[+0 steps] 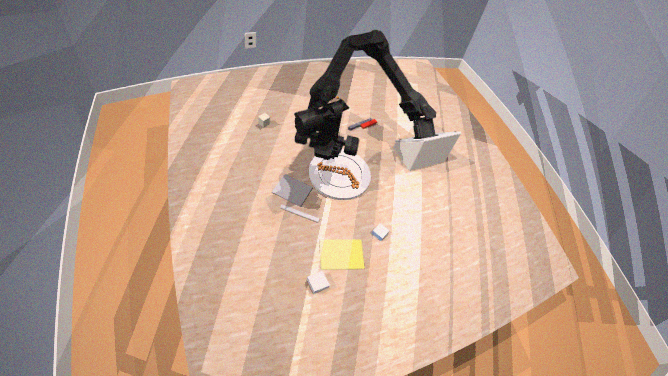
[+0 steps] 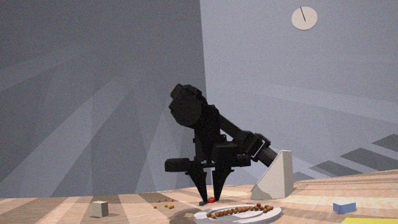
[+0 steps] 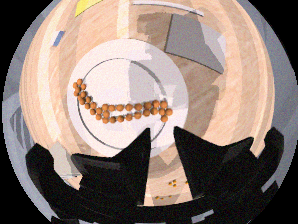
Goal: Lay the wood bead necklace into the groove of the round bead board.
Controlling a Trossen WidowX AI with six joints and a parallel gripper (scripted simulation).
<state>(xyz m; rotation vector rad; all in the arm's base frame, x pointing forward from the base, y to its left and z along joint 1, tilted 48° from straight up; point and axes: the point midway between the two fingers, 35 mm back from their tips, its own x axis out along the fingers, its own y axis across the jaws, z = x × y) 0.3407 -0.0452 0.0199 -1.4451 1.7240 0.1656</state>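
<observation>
Now: the grey sheet 12 cm ahead of my gripper tip, 6 cm to the left of it and 4 cm below it. Also, from my gripper tip: stick: 12 cm ahead, 15 cm to the left, 4 cm below; red-tipped tool: 22 cm behind, 16 cm to the right, 4 cm below; beige cube: 14 cm ahead, 24 cm to the right, 3 cm below.
</observation>
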